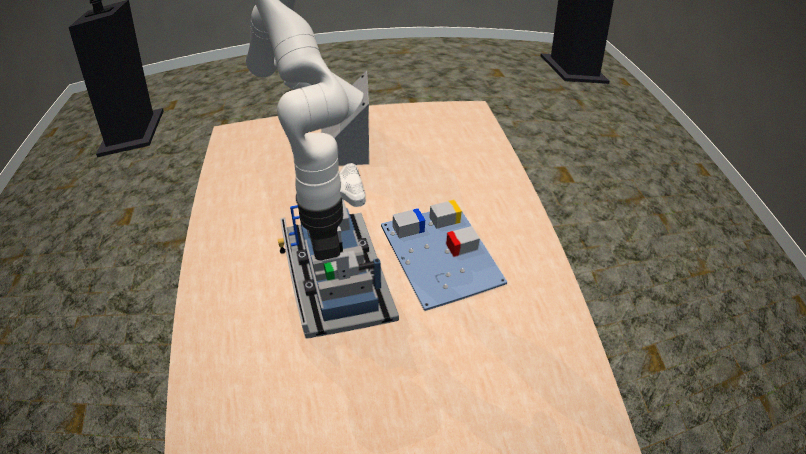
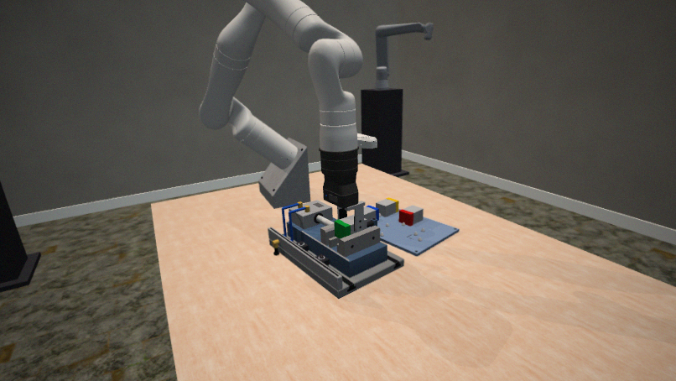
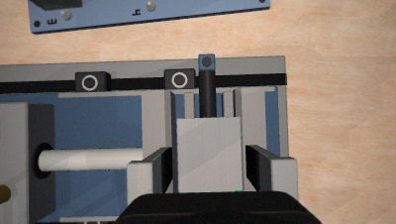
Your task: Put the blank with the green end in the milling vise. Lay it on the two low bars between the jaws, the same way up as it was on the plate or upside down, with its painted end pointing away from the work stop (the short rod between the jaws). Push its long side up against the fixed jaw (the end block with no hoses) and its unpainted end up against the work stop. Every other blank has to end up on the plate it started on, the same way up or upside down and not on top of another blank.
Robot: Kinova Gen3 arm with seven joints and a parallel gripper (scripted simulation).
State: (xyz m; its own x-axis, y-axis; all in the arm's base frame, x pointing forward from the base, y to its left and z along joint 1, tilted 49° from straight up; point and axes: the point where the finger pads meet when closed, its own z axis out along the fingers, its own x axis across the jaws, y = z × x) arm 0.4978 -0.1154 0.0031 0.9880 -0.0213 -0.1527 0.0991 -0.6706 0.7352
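My hand is 2 cm above the green-ended blank. Also, from my hand: vise ram: 9 cm behind, 1 cm to the right, 4 cm below; fixed jaw: 3 cm ahead, 4 cm below; black work stop rod: 5 cm to the left, 3 cm below.
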